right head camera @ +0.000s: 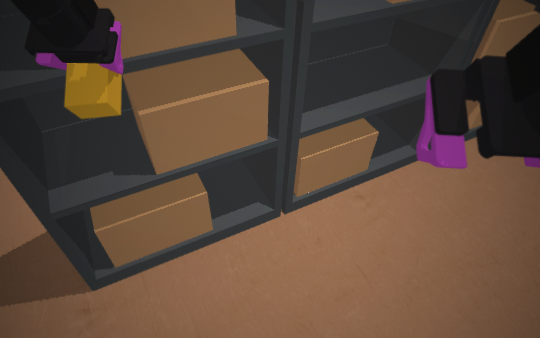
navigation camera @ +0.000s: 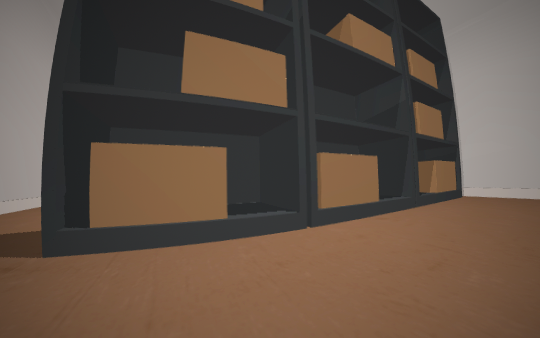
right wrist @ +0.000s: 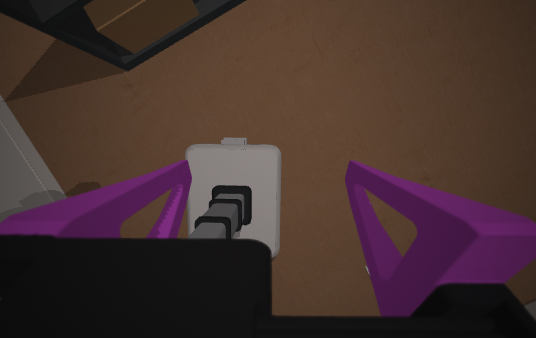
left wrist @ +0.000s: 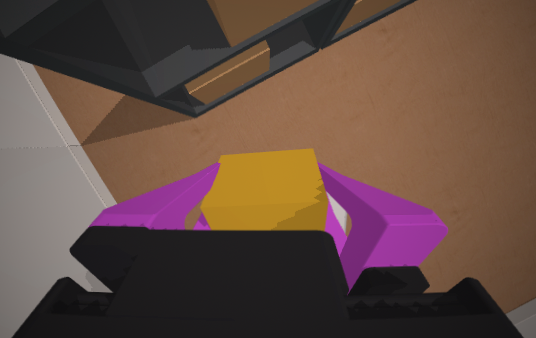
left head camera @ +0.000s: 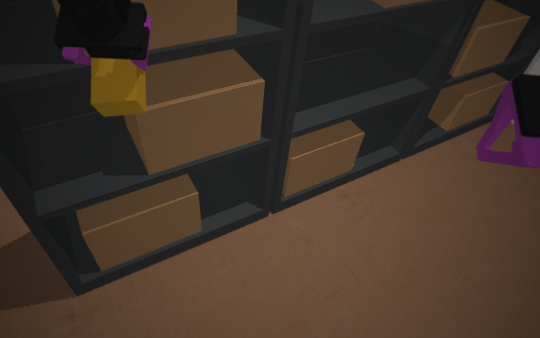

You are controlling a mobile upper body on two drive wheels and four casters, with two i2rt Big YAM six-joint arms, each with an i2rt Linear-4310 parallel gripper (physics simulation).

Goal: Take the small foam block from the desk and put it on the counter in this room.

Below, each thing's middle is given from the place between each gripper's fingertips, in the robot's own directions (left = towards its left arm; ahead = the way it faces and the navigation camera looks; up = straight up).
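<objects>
Yellow foam block (left head camera: 118,87): relative to my right hand, 220 mm ahead of it, 440 mm to the left of it and 80 mm below it.
Relative to my left hand, the yellow foam block is 40 mm behind.
</objects>
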